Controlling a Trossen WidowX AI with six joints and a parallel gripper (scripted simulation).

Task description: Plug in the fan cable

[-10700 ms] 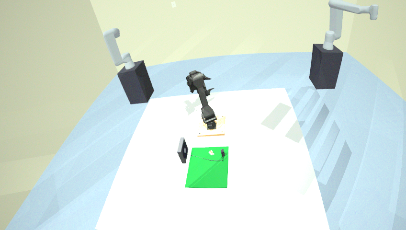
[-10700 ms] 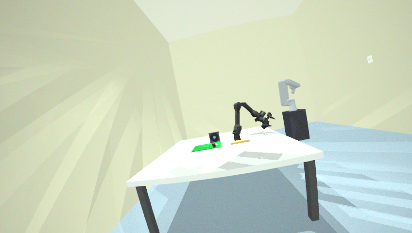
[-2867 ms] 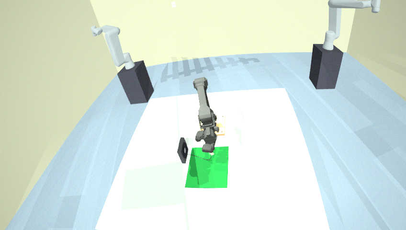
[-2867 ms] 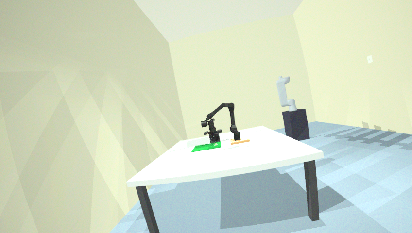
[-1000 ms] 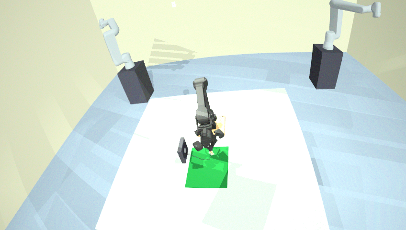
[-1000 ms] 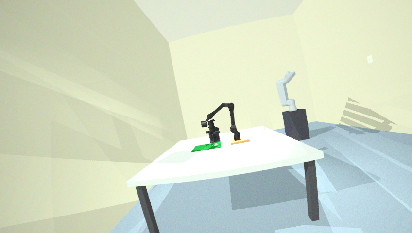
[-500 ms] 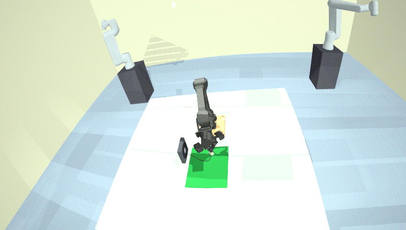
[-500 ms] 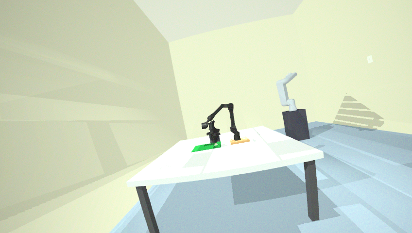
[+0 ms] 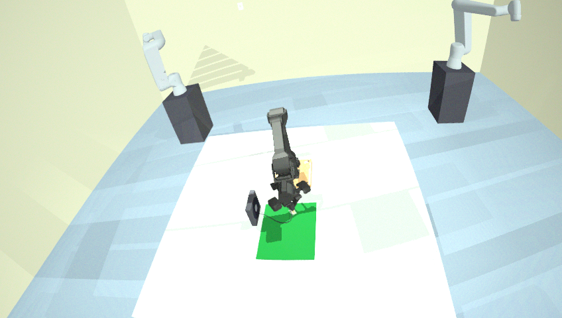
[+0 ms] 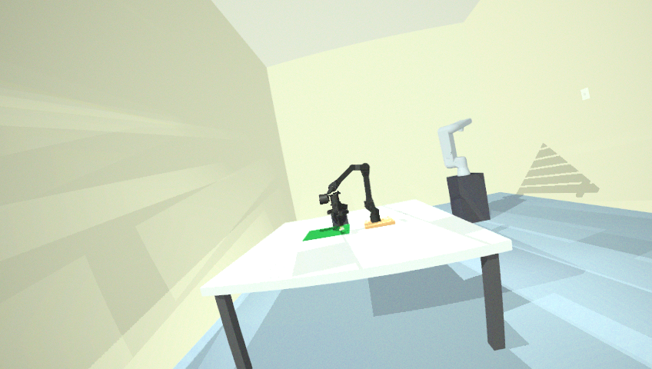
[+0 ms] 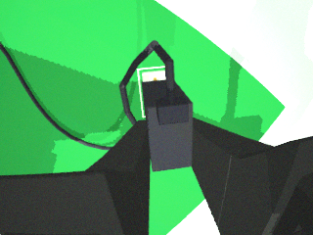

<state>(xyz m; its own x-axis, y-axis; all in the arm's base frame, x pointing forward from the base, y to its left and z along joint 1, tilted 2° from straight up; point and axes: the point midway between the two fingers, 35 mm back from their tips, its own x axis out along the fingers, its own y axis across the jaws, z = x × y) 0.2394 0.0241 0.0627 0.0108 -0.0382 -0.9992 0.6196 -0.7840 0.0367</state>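
Now: gripper tip 1 cm past the dark plug and 1 cm below it. Round my gripper tip: green board: 9 cm ahead, 2 cm to the right, 6 cm below; white four-pin header: 1 cm behind, 4 cm below; square fan: 1 cm ahead, 17 cm to the right, 2 cm above.
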